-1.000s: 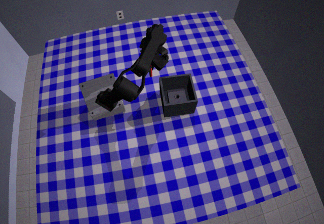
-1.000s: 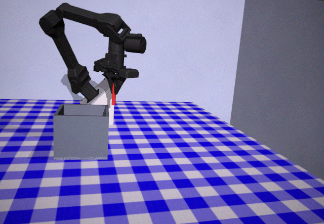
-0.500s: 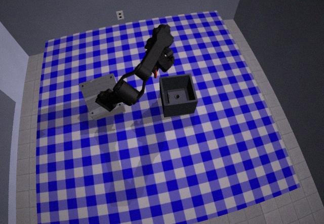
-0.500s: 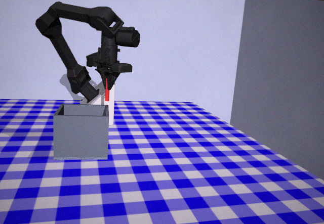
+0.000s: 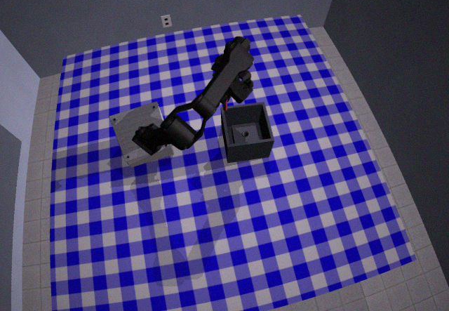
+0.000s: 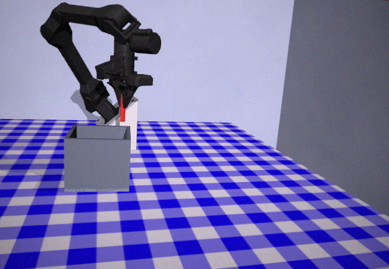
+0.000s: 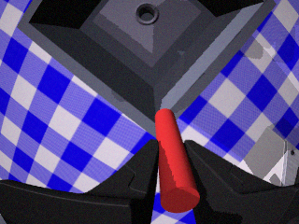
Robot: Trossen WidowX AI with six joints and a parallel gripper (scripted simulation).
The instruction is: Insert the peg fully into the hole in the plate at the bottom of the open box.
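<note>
My gripper is now 18 cm above the grey plate, 7 cm short of it and 6 cm to the left of it. From my hand the other things lie so: red peg (4 cm below).
</note>
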